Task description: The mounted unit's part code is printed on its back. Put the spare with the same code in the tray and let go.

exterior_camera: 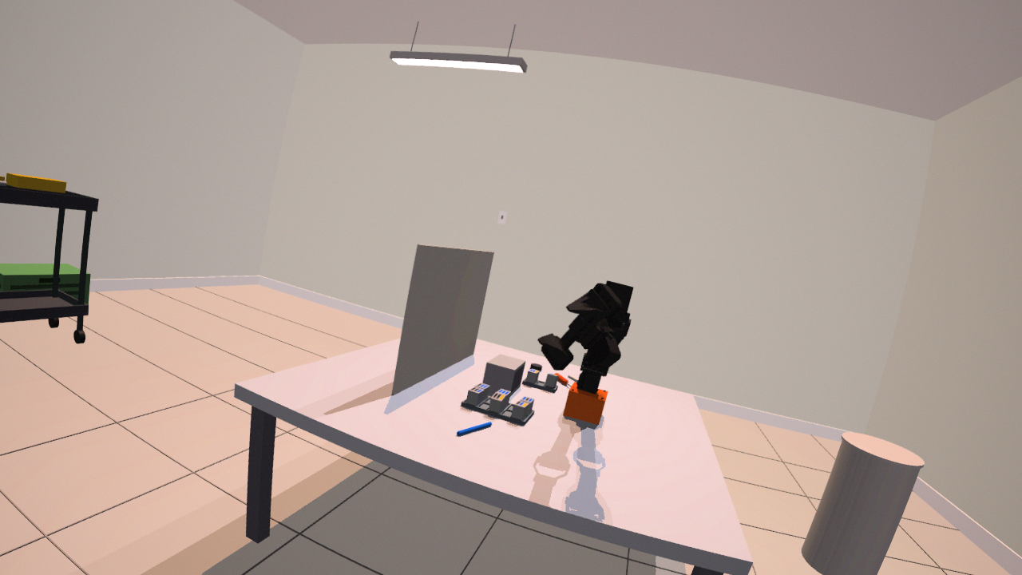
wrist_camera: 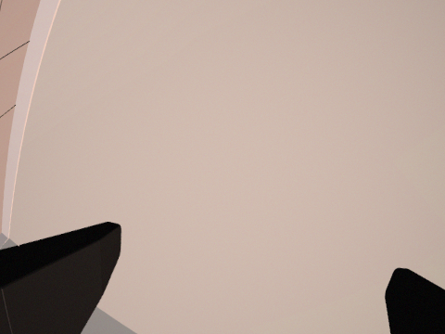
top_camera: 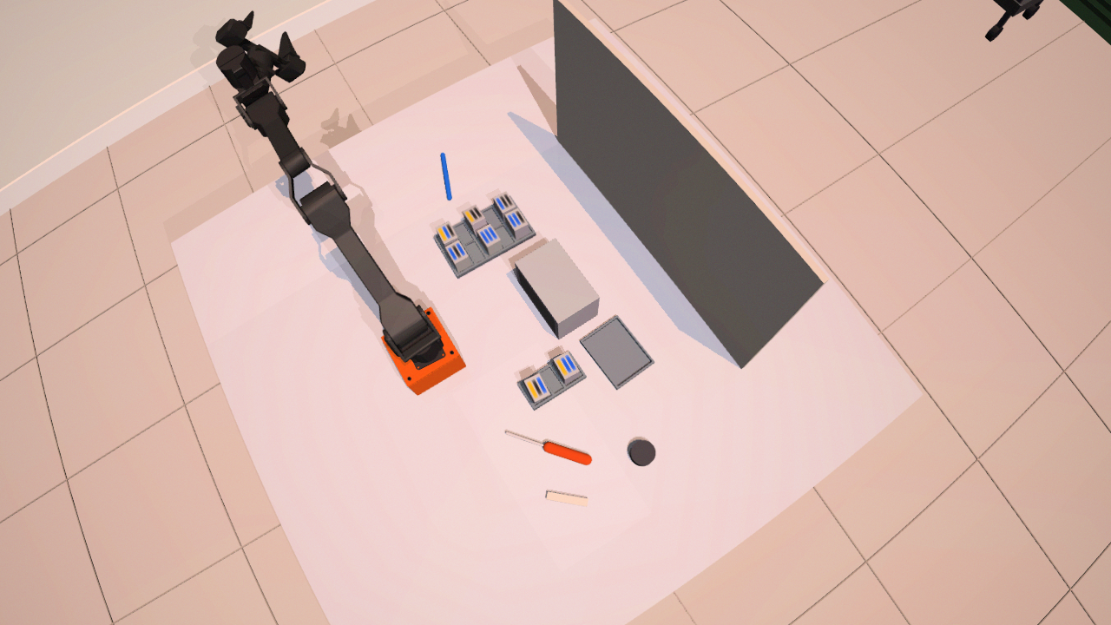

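Now: the grey spare block 53 cm to the right of my gripper tip, 34 cm below it and 16 cm ahead of it. The rest, counted from my gripper tip: grey mounted unit 70 cm to the right, 33 cm below, 31 cm ahead; blue pen 37 cm below, 30 cm to the right, 22 cm ahead; tall dark panel 68 cm to the right, 55 cm ahead, 16 cm below.
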